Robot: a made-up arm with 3 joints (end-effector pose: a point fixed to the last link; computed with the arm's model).
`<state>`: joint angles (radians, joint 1 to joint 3).
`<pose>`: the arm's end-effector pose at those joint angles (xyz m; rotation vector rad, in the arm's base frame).
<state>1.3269 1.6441 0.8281</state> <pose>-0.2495 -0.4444 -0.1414 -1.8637 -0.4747 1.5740</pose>
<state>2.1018 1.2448 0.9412</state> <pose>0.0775 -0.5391 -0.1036 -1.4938 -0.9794 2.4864</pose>
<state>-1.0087 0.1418 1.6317</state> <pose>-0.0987 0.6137 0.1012 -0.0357 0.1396 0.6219</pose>
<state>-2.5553 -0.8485 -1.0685</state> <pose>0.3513 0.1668 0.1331 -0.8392 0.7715 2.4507</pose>
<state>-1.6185 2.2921 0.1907</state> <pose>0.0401 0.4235 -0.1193 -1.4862 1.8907 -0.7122</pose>
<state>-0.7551 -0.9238 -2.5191</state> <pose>-0.3706 0.3552 0.0718 -0.8578 -1.0419 2.7049</pose>
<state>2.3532 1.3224 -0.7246</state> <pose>0.1490 -0.3866 -0.0078 -0.0465 -1.4579 1.3634</pose>
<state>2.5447 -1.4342 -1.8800</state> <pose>0.3631 -0.2548 0.0415 -0.8719 1.1672 0.5451</pose>
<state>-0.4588 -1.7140 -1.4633</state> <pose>-0.3606 0.1881 0.0496 1.6959 0.9314 -1.3738</pose>
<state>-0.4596 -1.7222 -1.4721</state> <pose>-0.3610 0.1888 0.0483 1.7016 0.9435 -1.3747</pose>
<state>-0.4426 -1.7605 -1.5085</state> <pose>-0.3663 0.1846 0.0427 1.7140 1.0111 -1.3615</pose>
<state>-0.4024 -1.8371 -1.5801</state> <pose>-0.3777 0.1743 0.0320 1.7265 1.1531 -1.3268</pose>
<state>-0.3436 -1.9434 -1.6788</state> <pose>-0.3935 0.1596 0.0185 1.7221 1.3576 -1.2690</pose>
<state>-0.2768 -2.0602 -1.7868</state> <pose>-0.4109 0.1431 0.0058 1.6876 1.5880 -1.1940</pose>
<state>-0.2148 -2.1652 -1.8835</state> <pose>-0.4266 0.1274 -0.0038 1.6288 1.7966 -1.1166</pose>
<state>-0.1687 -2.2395 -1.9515</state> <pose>-0.4378 0.1149 -0.0093 1.5697 1.9436 -1.0556</pose>
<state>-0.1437 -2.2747 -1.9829</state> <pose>-0.4434 0.1074 -0.0116 1.5343 2.0133 -1.0238</pose>
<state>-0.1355 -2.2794 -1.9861</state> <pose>-0.4445 0.1042 -0.0118 1.5245 2.0243 -1.0173</pose>
